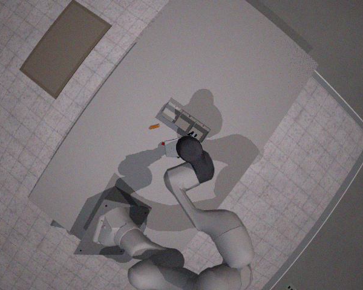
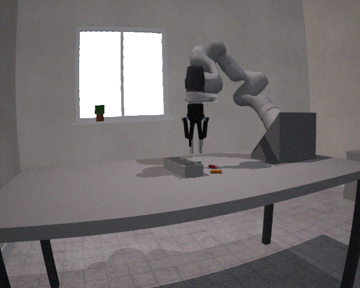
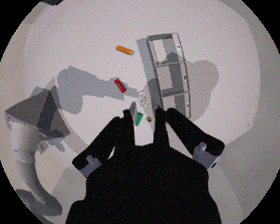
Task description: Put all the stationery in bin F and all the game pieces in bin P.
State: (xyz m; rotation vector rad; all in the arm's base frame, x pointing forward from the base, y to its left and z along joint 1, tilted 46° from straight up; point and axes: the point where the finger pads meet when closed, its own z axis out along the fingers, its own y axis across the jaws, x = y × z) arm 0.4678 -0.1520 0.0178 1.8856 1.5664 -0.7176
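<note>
Right now my hand is 10 cm above the white spotted piece. Also, from my hand: tiny yellowish object: 8 cm to the right, 10 cm below; then red piece: 5 cm behind, 7 cm to the left, 9 cm below; then small green item: 5 cm behind, 7 cm to the right, 9 cm below.
</note>
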